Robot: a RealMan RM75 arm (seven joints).
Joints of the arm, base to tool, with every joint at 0 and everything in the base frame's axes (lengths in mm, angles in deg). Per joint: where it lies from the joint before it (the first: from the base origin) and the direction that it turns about. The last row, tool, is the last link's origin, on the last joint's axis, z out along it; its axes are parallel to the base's.
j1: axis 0 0 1 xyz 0.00 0.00 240.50
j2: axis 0 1 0 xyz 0.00 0.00 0.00
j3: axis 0 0 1 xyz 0.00 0.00 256.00
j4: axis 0 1 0 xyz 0.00 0.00 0.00
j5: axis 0 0 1 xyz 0.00 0.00 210.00
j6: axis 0 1 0 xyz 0.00 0.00 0.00
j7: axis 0 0 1 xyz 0.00 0.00 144.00
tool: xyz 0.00 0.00 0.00
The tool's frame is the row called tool.
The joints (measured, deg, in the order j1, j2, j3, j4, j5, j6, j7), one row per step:
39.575, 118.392, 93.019, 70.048, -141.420, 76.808, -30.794
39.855, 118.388, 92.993, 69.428, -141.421, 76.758, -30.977
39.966, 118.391, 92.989, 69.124, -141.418, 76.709, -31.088
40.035, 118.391, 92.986, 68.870, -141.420, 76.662, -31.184
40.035, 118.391, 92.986, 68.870, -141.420, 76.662, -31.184
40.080, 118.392, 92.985, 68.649, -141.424, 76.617, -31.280
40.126, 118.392, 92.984, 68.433, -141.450, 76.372, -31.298
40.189, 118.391, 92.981, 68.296, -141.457, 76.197, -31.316
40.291, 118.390, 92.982, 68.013, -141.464, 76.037, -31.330
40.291, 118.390, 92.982, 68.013, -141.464, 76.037, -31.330
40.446, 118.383, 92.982, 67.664, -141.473, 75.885, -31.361
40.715, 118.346, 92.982, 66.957, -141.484, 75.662, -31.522
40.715, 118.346, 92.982, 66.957, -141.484, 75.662, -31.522
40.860, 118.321, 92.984, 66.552, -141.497, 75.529, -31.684
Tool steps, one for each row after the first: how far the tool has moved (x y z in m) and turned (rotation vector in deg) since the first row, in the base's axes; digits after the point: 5 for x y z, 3 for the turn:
0.00076, 0.00036, -0.00111, -0.279, -0.209, -0.065
0.00126, 0.00052, -0.00166, -0.401, -0.296, -0.099
0.00185, 0.00062, -0.00209, -0.495, -0.373, -0.145
0.00185, 0.00062, -0.00209, -0.495, -0.373, -0.145
0.00245, 0.00067, -0.00246, -0.577, -0.442, -0.188
0.00286, 0.00120, -0.00275, -0.454, -0.440, -0.213
0.00287, 0.00166, -0.00294, -0.366, -0.427, -0.182
0.00326, 0.00209, -0.00337, -0.344, -0.456, -0.251
0.00326, 0.00209, -0.00337, -0.344, -0.456, -0.251
0.00362, 0.00260, -0.00388, -0.357, -0.516, -0.312
0.00482, 0.00338, -0.00478, -0.473, -0.705, -0.427
0.00482, 0.00338, -0.00478, -0.473, -0.705, -0.427
0.00558, 0.00383, -0.00525, -0.553, -0.837, -0.435

